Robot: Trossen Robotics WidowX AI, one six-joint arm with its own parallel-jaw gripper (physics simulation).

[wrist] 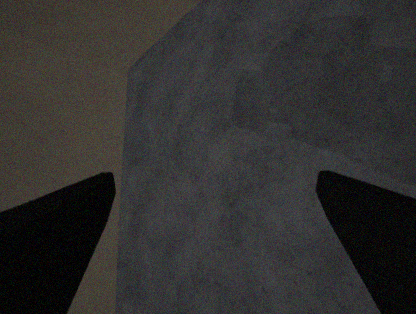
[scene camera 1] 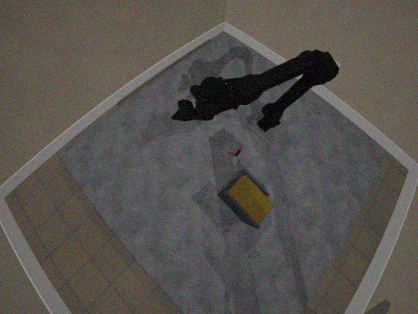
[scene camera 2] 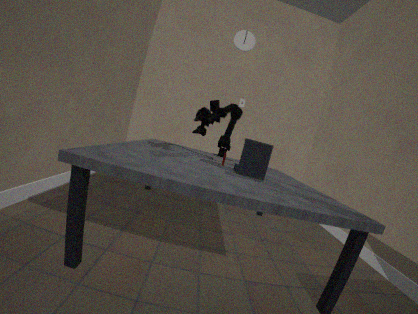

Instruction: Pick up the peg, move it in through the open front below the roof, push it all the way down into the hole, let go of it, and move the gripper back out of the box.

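Seen in the pictures: gripper, between the fingertips: [wrist: 217, 181] [scene camera 1: 179, 118] [scene camera 2: 193, 126]; arm's base, origin of its link: [scene camera 1: 264, 124] [scene camera 2: 221, 156].
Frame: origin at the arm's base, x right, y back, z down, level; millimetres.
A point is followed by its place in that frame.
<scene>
The small red peg [scene camera 1: 239, 151] {x -33, y -217, z -33 mm} [scene camera 2: 224, 158] {x -31, y -216, z -13 mm} stands upright on the table, between the arm's base and the box. The box [scene camera 1: 239, 207] {x -191, y -397, z -169 mm} [scene camera 2: 256, 159] {x -206, y -399, z -72 mm} has dark grey walls and a yellow roof [scene camera 1: 251, 199] {x -196, y -350, z -169 mm}. Its hole and the inside below the roof are hidden. My gripper [scene camera 1: 183, 104] [scene camera 2: 194, 125] {x 189, y -362, z -160 mm} [wrist: 217, 181] {x 189, y -362, z -160 mm} is open and empty, high above the table, up and left of the peg in the first scene view. In the wrist view its two black fingers stand wide apart over grey table surface; peg and box do not show there.
The grey table [scene camera 1: 150, 200] {x 42, y -658, z 33 mm} [scene camera 2: 150, 162] {x 257, y -715, z 33 mm} [wrist: 220, 225] {x 143, y -542, z 33 mm} carries the arm's base [scene camera 1: 269, 120] [scene camera 2: 223, 146] near the peg. The black arm [scene camera 1: 290, 72] {x 8, y -96, z -372 mm} [scene camera 2: 233, 120] {x -22, y 1, z -289 mm} bends high above the table. Shadows lie across the table top. Table edges show in all three views.
</scene>
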